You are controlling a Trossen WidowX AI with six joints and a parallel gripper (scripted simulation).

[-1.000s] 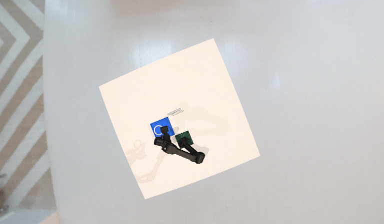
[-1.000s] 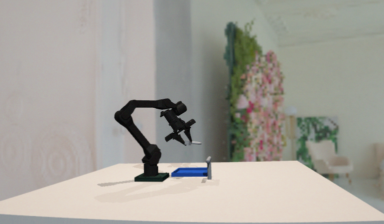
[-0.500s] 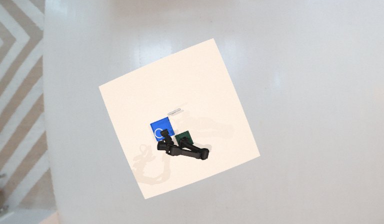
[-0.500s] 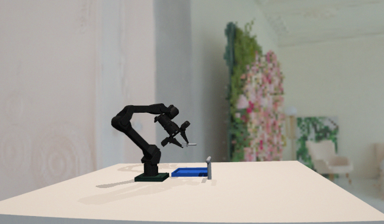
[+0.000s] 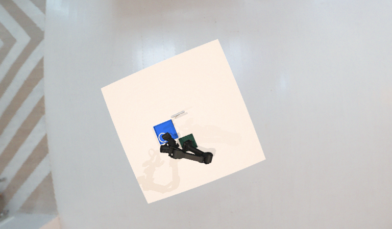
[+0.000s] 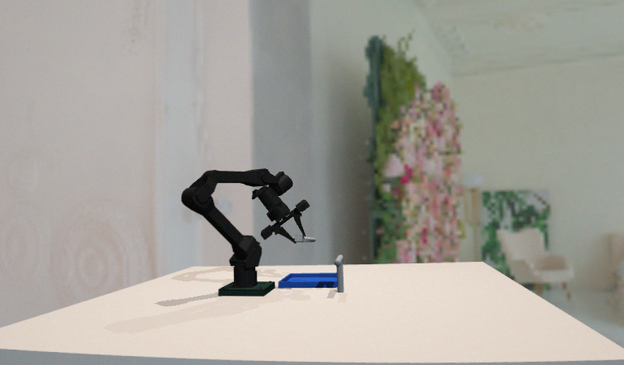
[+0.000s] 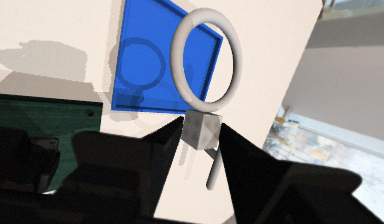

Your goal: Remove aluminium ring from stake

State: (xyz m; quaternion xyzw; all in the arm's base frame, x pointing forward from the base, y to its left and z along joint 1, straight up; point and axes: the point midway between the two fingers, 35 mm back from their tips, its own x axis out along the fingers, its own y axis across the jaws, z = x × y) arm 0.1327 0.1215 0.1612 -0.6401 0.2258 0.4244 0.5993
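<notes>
The aluminium ring is 10 mm behind my gripper tip and 50 mm to the left of it. From my gripper tip the other things lie so: blue tray 20 mm ahead, 60 mm to the left, 150 mm below.
</notes>
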